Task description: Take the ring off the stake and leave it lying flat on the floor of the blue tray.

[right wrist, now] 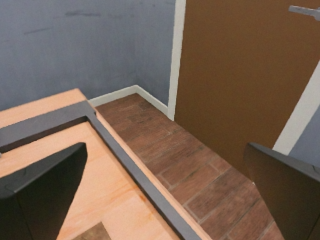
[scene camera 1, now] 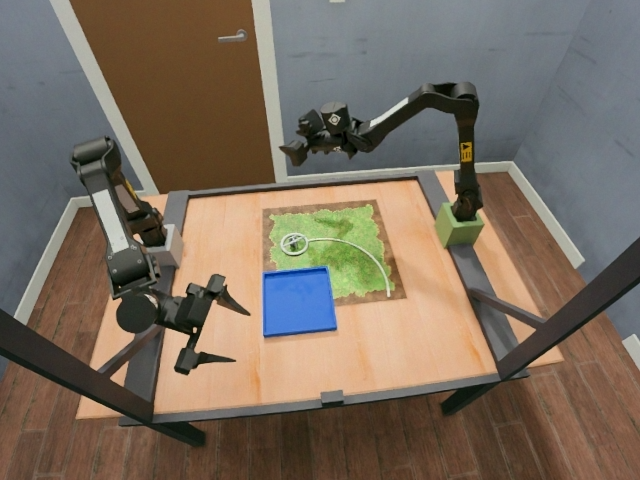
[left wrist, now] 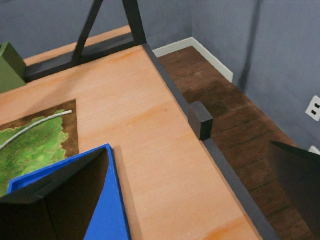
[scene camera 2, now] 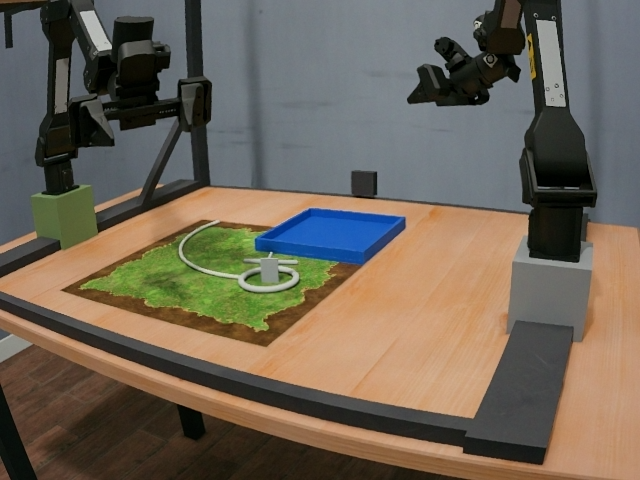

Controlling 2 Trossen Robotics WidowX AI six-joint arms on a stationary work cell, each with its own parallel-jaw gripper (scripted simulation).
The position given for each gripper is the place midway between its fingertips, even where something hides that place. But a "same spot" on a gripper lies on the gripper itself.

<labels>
The left gripper shows in scene camera 1, in the left wrist view and in scene camera 2 (422, 103); in the right wrist view it is out of frame. The right gripper shows in the right wrist view, in scene camera 1 and in scene camera 2 (151, 135); in the left wrist view it is out of frame. The same spot on the left gripper: (scene camera 1: 226, 300) is (left wrist: 21, 203). The same spot on the right gripper: (right wrist: 44, 190) is (scene camera 1: 286, 145).
</labels>
